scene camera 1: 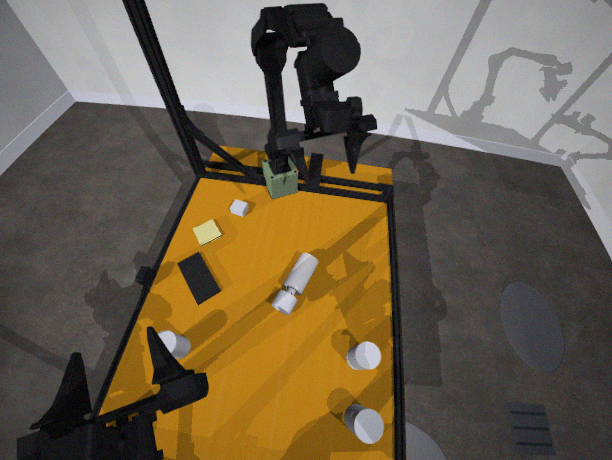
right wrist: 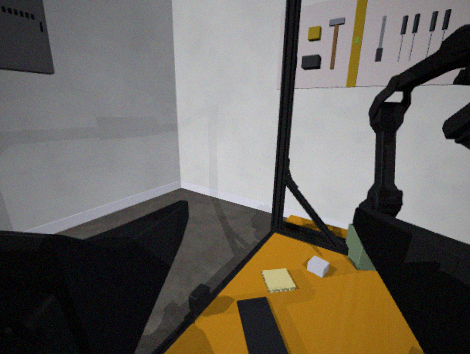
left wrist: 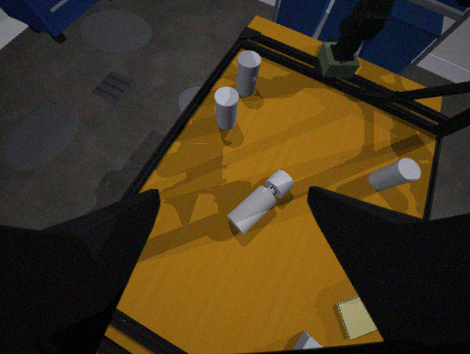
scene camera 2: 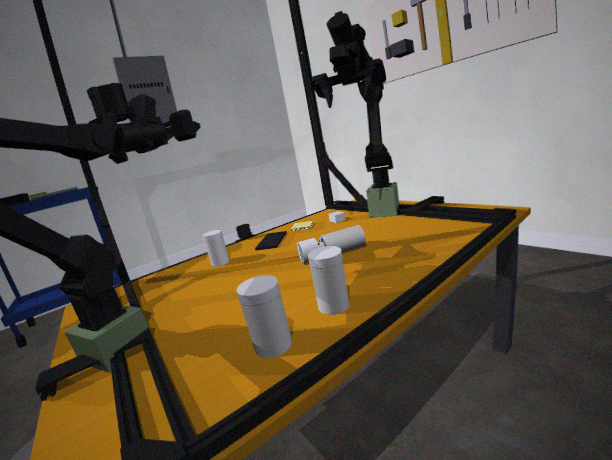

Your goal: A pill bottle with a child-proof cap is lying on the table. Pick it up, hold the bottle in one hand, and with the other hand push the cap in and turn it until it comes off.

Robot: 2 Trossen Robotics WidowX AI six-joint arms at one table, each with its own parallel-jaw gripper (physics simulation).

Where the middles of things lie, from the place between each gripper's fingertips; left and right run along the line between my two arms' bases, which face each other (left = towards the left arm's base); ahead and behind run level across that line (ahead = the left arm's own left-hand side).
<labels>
Now: the black slab (scene camera 1: 199,279) 70 mm behind my right hand, 220 mm to the left of it and 390 mm below it. The rest, counted from my right hand: pill bottle (scene camera 1: 305,266) (230 mm ahead, 220 mm to the left, 360 mm below).
My left gripper is now 350 mm above the pill bottle, 80 mm to the left of it and 50 mm past it. The rest, counted from my left hand: black slab: 370 mm below, 350 mm behind, 80 mm to the right.
</labels>
